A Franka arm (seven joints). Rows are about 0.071 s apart.
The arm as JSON. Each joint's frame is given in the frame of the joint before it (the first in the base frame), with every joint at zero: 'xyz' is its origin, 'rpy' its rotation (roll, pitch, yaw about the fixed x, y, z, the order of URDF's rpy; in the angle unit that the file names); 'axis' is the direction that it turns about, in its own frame. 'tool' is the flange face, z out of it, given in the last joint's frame.
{
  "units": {
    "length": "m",
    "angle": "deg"
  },
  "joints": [
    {
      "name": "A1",
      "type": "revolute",
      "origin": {
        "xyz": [
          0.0,
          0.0,
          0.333
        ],
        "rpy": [
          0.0,
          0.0,
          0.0
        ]
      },
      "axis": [
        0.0,
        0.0,
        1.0
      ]
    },
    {
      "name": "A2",
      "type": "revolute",
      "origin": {
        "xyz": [
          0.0,
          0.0,
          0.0
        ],
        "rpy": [
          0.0,
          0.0,
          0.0
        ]
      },
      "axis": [
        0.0,
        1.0,
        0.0
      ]
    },
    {
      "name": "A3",
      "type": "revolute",
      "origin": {
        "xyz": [
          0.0,
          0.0,
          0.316
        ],
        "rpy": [
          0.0,
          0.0,
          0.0
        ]
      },
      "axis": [
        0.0,
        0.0,
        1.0
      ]
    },
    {
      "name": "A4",
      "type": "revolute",
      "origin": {
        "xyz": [
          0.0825,
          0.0,
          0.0
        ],
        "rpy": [
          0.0,
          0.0,
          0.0
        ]
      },
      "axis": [
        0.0,
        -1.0,
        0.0
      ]
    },
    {
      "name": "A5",
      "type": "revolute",
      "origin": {
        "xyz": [
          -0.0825,
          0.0,
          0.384
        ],
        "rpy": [
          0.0,
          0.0,
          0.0
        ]
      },
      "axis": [
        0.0,
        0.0,
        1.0
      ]
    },
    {
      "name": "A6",
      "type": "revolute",
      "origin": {
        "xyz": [
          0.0,
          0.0,
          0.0
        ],
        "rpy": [
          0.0,
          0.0,
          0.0
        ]
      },
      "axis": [
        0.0,
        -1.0,
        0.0
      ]
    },
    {
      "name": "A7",
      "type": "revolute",
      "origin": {
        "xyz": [
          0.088,
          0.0,
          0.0
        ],
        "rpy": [
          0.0,
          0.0,
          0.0
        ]
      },
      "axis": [
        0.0,
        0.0,
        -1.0
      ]
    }
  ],
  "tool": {
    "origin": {
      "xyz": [
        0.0,
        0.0,
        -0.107
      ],
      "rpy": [
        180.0,
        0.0,
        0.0
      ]
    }
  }
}
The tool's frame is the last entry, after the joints.
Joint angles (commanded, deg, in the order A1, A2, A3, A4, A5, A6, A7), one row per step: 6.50, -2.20, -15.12, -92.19, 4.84, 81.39, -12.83; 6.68, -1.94, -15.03, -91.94, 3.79, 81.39, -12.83; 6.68, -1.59, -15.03, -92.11, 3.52, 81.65, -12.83; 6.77, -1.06, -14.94, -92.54, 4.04, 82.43, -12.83; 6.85, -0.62, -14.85, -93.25, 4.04, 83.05, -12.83; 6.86, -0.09, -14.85, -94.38, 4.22, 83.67, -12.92; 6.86, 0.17, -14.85, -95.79, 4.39, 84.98, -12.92; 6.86, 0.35, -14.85, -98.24, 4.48, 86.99, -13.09; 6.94, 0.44, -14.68, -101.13, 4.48, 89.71, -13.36; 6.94, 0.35, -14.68, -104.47, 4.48, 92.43, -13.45; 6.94, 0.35, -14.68, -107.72, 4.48, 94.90, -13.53
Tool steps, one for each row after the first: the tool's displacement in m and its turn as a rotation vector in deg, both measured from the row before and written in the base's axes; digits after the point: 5 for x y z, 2 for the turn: 0.00144, 0.00043, -0.00051, -1.11, 0.17, 0.27; 0.00204, -0.00043, -0.00420, -0.32, 0.30, -0.02; 0.00417, 0.00278, -0.00714, 0.40, 0.11, 0.12; 0.00288, 0.00169, -0.00888, -0.04, 0.53, 0.13; 0.00250, 0.00068, -0.01306, 0.20, 1.00, 0.04; 0.00209, 0.00020, -0.01206, 0.14, 0.34, -0.11; 0.00119, -0.00004, -0.01888, 0.14, 0.59, 0.00; 0.00092, 0.00198, -0.02083, 0.03, 0.24, 0.30; -0.00206, -0.00017, -0.02277, 0.07, 0.53, -0.12; -0.00336, 0.00010, -0.02308, 0.07, 0.78, -0.11
